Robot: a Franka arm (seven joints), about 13 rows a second.
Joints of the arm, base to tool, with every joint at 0 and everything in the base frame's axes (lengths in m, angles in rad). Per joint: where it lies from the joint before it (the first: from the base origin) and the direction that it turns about. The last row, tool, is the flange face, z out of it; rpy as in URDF.
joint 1: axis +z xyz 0 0 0.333
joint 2: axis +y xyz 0 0 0
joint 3: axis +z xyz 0 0 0.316
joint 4: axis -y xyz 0.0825 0 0
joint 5: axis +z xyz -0.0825 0 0.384
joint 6: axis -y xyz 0 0 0
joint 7: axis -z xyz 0.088 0 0
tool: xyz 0 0 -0.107 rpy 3.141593 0 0
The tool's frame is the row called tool.
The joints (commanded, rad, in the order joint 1, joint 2, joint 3, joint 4, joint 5, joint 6, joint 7), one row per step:
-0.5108 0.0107 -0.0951 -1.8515 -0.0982 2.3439 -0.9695
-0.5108 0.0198 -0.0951 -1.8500 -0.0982 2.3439 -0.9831
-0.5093 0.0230 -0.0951 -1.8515 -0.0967 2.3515 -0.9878
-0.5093 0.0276 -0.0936 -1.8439 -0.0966 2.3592 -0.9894
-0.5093 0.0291 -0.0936 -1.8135 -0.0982 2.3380 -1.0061
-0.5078 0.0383 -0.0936 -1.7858 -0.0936 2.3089 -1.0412
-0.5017 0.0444 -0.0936 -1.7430 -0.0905 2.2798 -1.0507
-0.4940 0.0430 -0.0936 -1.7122 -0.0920 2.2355 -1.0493
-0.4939 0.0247 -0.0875 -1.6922 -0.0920 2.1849 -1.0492
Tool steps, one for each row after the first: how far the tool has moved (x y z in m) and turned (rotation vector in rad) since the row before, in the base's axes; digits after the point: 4 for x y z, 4 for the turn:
0.0019 -0.0011 -0.0047 -0.0010 0.0111 0.0120
0.0014 0.0003 -0.0018 -0.0021 -0.0016 0.0059
0.0024 -0.0003 0.0021 -0.0067 -0.0082 0.0036
0.0013 -0.0012 0.0122 -0.0121 0.0003 0.0132
0.0027 -0.0008 0.0051 -0.0039 0.0184 0.0285
0.0043 0.0015 0.0148 -0.0062 -0.0044 0.0112
0.0013 0.0041 0.0113 0.0053 0.0106 0.0028
-0.0044 0.0061 0.0151 0.0077 0.0095 0.0014

